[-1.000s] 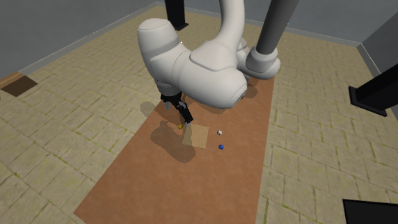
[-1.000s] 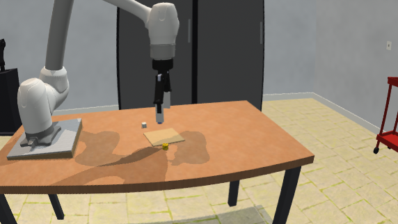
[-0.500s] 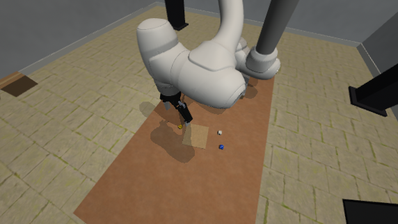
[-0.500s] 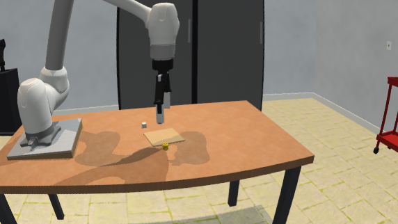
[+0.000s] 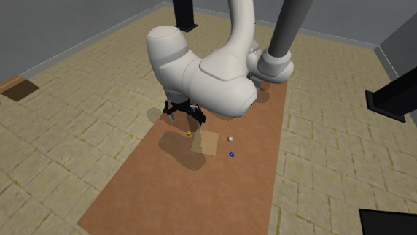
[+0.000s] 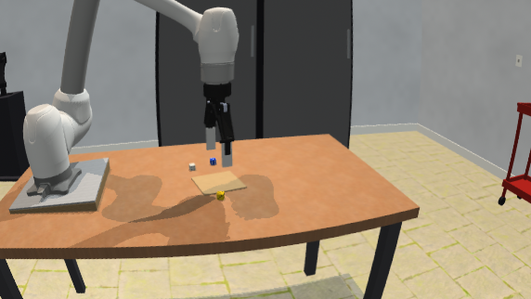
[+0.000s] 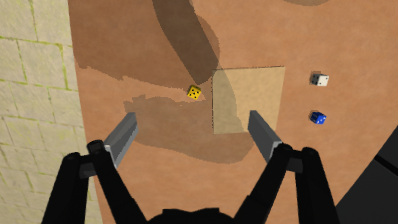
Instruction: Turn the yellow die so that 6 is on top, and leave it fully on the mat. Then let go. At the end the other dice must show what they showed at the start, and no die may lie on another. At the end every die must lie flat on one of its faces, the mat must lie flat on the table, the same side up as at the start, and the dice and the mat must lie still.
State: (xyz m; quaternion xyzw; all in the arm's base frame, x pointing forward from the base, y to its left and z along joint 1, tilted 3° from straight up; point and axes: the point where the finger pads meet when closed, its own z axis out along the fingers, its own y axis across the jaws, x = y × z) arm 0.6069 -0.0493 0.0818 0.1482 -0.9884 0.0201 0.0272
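Now: hand 130 mm above the yellow die. The rest, counted from my hand: tan mat 10 mm behind, 110 mm to the left, 140 mm below; blue die 20 mm behind, 280 mm to the left, 130 mm below; white die 100 mm behind, 230 mm to the left, 130 mm below.
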